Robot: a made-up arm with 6 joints.
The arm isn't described. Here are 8 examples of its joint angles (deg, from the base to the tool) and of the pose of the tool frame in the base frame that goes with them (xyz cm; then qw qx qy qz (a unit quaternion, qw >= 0)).
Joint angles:
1: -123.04 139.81 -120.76 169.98 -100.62 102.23
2: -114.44 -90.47 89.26 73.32 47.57 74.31
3: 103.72 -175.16 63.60 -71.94 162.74 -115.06
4: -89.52 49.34 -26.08 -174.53 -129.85 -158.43
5: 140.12 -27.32 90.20 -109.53 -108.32 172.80
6: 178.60 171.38 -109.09 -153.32 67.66 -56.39
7: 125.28 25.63 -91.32 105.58 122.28 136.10
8: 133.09 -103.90 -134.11 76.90 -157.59 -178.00
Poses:
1: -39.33 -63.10 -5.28 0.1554 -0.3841 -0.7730 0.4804
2: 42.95 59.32 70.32 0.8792 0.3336 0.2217 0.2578
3: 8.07 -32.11 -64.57 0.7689 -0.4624 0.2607 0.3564
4: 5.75 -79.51 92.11 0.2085 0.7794 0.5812 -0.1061
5: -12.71 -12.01 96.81 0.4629 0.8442 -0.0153 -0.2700
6: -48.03 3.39 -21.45 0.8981 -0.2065 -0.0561 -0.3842
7: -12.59 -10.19 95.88 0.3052 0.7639 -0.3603 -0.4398
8: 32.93 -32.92 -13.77 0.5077 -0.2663 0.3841 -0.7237
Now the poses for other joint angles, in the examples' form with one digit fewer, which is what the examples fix.
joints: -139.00 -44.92 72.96 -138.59 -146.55 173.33
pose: 30.7 14.2 94.1 0.186 0.732 0.656 0.011
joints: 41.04 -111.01 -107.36 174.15 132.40 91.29
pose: -33.6 -22.5 -27.0 0.926 -0.088 0.003 -0.368
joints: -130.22 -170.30 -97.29 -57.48 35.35 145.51
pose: -29.7 -30.1 -61.6 0.439 0.698 -0.430 -0.367
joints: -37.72 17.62 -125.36 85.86 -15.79 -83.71
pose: -25.3 19.4 70.9 0.582 -0.199 -0.785 -0.071
